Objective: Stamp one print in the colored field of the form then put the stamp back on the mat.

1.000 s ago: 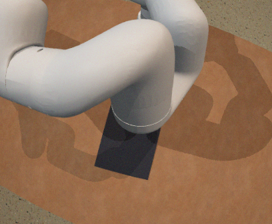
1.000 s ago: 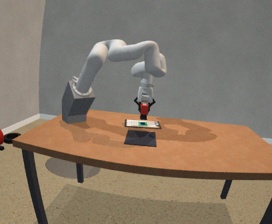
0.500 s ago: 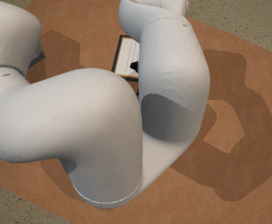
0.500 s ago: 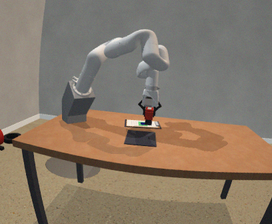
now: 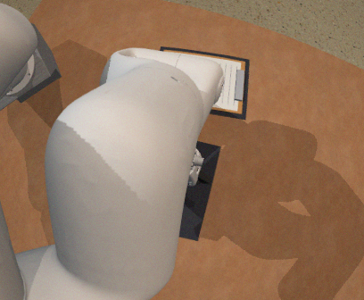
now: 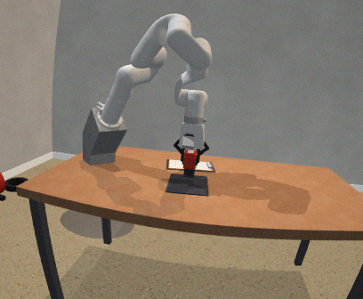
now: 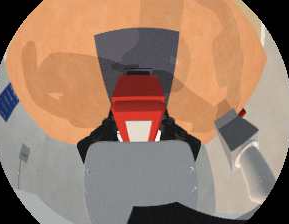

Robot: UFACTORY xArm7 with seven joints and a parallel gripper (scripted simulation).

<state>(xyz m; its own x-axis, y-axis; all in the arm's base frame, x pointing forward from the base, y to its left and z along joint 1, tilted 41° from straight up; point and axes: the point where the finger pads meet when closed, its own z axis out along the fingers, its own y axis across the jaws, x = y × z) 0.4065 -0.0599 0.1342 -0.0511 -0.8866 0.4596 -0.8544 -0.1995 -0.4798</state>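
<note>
My hand is 110 mm above the dark mat. Also, from my hand: form 20 mm ahead, 280 mm to the left, 100 mm below; red stamp 20 mm below.
</note>
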